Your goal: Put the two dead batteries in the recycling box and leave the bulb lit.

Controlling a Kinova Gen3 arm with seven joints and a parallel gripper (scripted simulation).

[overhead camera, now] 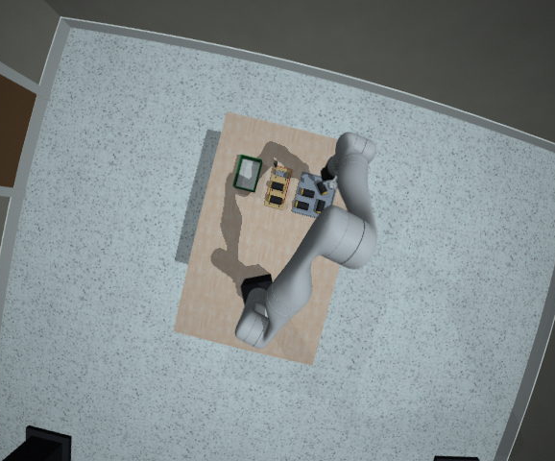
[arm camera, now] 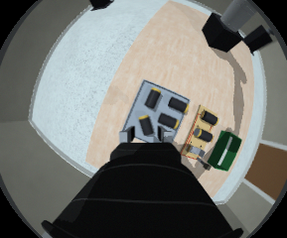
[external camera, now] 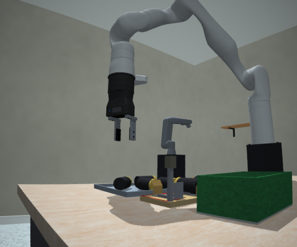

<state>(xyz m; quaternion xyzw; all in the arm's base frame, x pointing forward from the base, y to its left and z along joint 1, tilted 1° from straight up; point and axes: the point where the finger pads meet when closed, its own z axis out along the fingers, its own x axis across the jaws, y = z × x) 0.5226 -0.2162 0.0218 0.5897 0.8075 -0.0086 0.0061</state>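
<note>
Right now the grey tray is 150 mm below my hand, 40 mm behind it and 20 mm to the left of it. Round my hand: green recycling box (360 mm to the left, 140 mm below, 10 mm ahead).
</note>
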